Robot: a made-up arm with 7 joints.
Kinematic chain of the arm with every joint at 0, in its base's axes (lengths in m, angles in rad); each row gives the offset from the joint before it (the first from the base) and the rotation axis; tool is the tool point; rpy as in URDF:
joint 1: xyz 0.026 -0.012 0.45 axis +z
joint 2: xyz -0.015 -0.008 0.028 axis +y
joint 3: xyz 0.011 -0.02 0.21 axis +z
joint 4: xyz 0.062 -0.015 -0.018 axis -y
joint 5: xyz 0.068 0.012 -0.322 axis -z
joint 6: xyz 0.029 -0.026 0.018 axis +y
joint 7: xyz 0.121 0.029 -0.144 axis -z
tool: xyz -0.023 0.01 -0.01 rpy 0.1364 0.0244 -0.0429
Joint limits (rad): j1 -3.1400..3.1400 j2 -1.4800..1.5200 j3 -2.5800..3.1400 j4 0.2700..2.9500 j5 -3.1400..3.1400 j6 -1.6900..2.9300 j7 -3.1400..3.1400
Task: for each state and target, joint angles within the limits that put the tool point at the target. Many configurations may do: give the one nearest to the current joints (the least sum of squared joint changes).
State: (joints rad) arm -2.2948 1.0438 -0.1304 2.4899 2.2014 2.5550 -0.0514
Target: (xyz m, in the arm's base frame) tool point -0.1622 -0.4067 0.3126
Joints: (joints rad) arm -2.1497 1.5200 -0.1609 2.2122 2.0368 2.5694 -0.0821
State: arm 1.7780 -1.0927 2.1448 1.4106 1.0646 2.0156 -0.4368
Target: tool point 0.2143 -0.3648 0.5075
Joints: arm 2.2560 -0.5284 2.4295 1.6161 1.1570 2.4215 -0.4205
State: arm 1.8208 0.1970 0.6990 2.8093 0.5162 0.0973 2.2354
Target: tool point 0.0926 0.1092 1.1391
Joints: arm 1.9183 0.1491 0.6817 2.7833 0.3284 -0.3076 2.1988
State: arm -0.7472 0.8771 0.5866 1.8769 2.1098 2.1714 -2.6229
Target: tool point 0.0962 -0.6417 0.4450
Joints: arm -1.5891 0.9756 0.0072 2.0152 2.3528 1.6830 -2.7114
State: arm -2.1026 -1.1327 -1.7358 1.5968 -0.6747 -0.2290 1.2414
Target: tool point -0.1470 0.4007 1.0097
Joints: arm -2.1473 -0.8054 -1.3527 1.9607 -0.6357 -0.2336 1.2818
